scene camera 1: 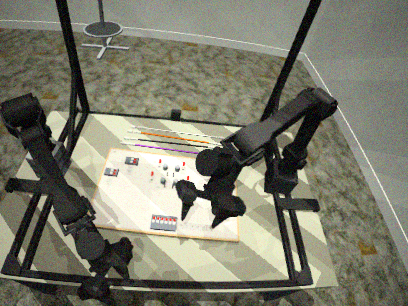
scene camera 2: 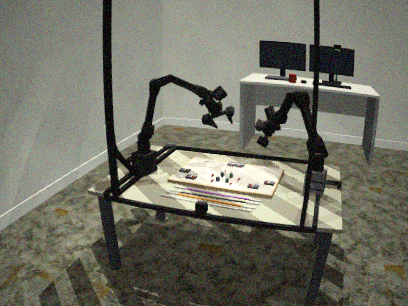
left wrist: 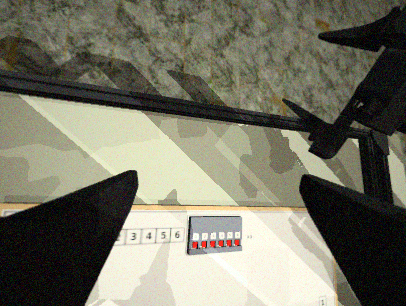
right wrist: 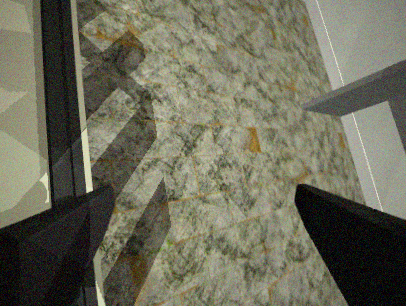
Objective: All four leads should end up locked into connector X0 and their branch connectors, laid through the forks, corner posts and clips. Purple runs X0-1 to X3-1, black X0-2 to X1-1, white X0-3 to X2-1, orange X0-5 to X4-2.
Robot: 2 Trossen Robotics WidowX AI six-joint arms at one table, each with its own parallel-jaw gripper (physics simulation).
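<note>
Purple, black, orange and white leads lie side by side on the table beyond the board, off it. Connector X0 has red slots with no lead in them. Small branch connectors sit on the board; their labels are unreadable. Dark posts stand mid-board. My left gripper is open and empty above the board. My right gripper is open and empty near the table edge.
A black frame borders the table. In scene camera 1, my left arm covers part of the board and some lead ends. A desk with monitors stands behind in scene camera 2.
</note>
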